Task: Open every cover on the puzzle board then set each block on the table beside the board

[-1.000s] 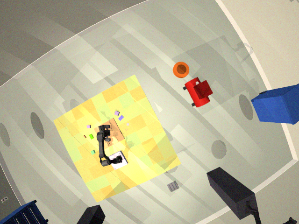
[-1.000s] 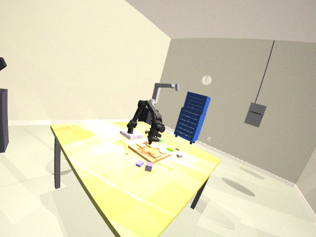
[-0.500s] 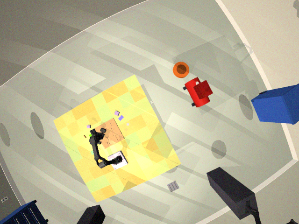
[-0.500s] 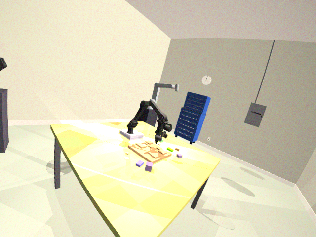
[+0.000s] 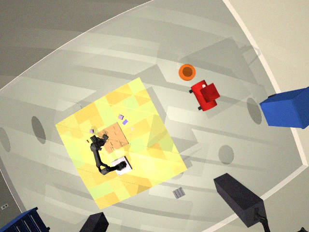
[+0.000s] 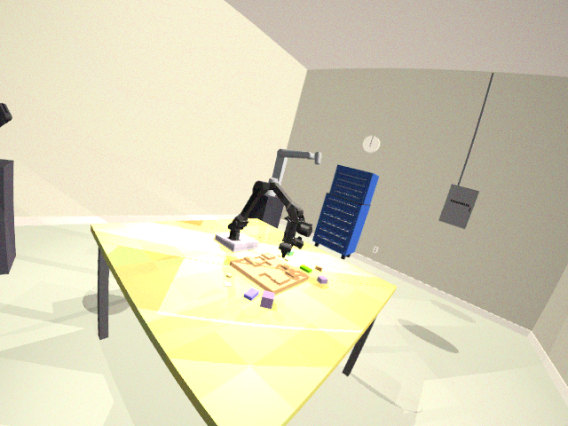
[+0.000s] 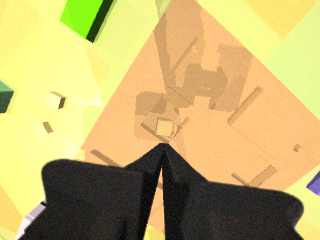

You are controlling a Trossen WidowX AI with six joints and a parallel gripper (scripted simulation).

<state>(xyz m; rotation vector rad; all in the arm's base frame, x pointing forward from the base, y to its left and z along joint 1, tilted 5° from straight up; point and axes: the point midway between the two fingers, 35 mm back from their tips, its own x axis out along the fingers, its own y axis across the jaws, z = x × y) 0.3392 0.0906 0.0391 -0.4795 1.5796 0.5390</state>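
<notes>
Now: gripper tip 10 mm past the tan puzzle board, 50 mm to the left of it and 60 mm above it. The rest, counted from my gripper tip: lilac block 170 mm ahead, 160 mm to the left, 70 mm below; then brown block 70 mm ahead, 260 mm to the left, 70 mm below.
</notes>
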